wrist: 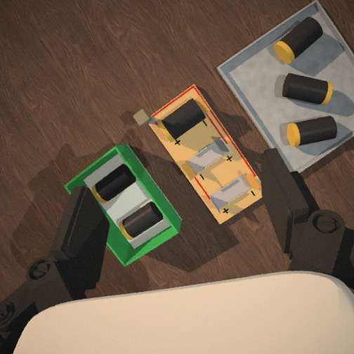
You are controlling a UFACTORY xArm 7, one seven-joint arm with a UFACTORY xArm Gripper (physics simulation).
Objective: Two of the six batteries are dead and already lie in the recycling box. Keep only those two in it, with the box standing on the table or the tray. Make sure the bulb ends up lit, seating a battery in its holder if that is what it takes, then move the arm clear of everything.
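Observation:
My gripper (pixel 177 189) is open and empty, its fingers spread above the green box and the holder. The green recycling box (pixel 156 190) stands upright on the table, partly behind the left finger. It holds two black batteries with yellow ends, an upper one (pixel 115 183) and a lower one (pixel 142 220). The orange holder board (pixel 193 139) has three slots. One battery (pixel 185 119) lies in the top slot, yellow end at a plus mark; whether it is fully seated I cannot tell. The middle slot (pixel 210 155) and bottom slot (pixel 231 192) are empty. I cannot make out a lit bulb.
A grey tray (pixel 257 87) at the upper right holds three batteries (pixel 299 40) (pixel 307 89) (pixel 312 131). A small tan block (pixel 142 117) adjoins the board's upper left corner. The right finger is close to the board's lower right edge and the tray's lower corner in the view.

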